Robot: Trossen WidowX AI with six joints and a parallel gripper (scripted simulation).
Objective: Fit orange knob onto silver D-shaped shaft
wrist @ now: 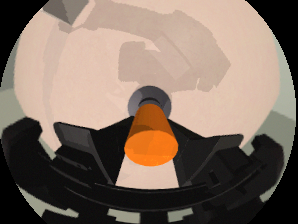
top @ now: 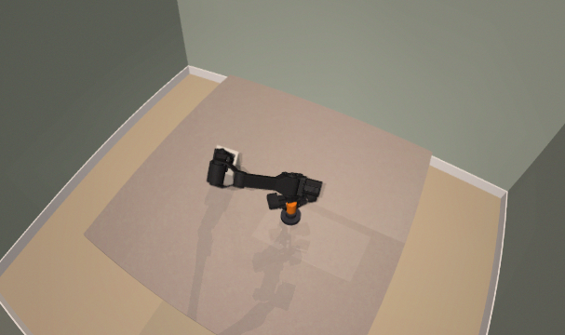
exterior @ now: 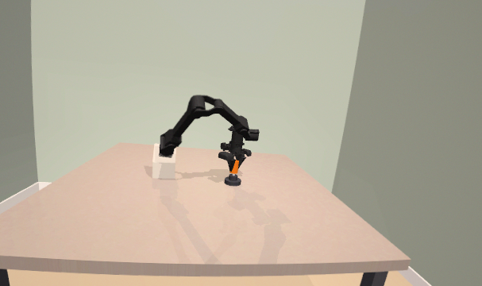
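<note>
Right now the round pedestal is 40 mm below my gripper tip. Also, from my gripper tip: orange knob: 30 mm above.
</note>
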